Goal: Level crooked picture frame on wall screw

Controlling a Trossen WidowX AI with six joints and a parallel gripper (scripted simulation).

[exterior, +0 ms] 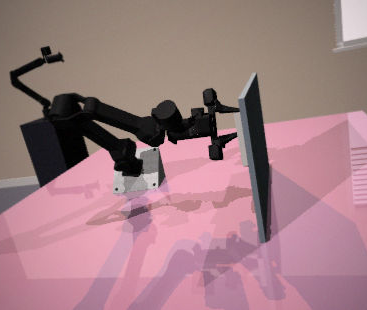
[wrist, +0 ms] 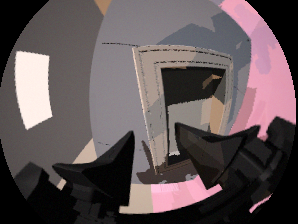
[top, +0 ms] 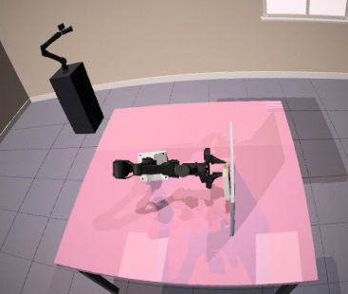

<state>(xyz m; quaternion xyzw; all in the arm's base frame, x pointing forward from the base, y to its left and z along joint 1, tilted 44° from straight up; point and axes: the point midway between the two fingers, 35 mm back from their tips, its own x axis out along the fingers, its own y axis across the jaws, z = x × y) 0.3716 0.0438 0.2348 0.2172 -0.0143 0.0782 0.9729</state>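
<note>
Right now the picture frame is 10 mm ahead of my gripper tip, 20 mm to the right of it and 50 mm below it. From my gripper tip the other things lie so: thin wall panel (20 mm ahead, 20 mm to the right, 50 mm below).
</note>
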